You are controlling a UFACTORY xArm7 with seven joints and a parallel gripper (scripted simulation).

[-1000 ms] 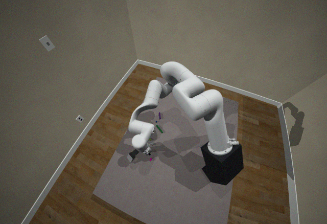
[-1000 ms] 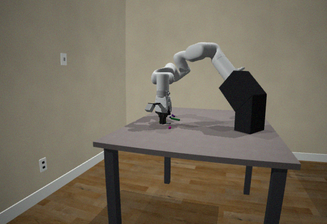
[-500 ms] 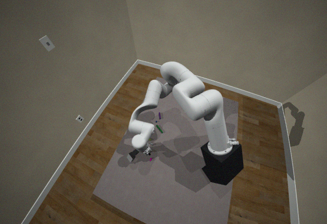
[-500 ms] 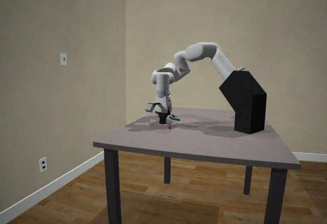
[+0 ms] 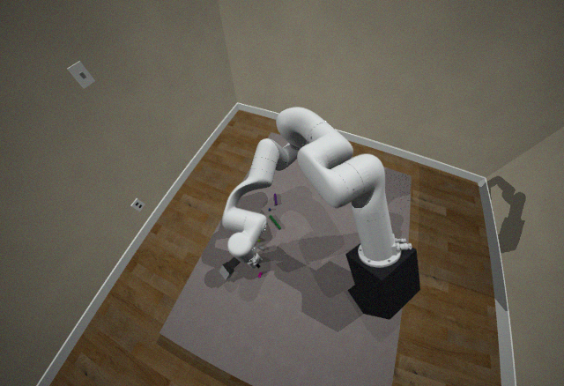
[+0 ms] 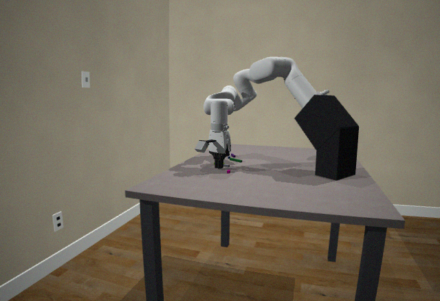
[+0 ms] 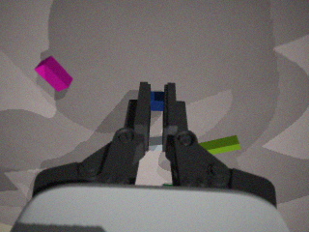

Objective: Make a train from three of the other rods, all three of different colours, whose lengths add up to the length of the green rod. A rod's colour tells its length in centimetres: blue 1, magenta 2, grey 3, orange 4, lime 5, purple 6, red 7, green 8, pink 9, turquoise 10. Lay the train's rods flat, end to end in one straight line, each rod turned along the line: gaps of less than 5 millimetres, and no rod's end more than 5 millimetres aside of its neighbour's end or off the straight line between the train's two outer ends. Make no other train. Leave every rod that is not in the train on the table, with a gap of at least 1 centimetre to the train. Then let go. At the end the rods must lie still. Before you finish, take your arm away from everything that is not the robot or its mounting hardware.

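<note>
Right now my hand is 6 cm to the right of the magenta rod, 4 cm past it and 2 cm above it. Also, from my hand: grey rod 5 cm to the right, 3 cm behind, 2 cm below; then green rod 18 cm to the right, 8 cm behind, 2 cm below; then lime rod 9 cm to the right, 2 cm below.
</note>
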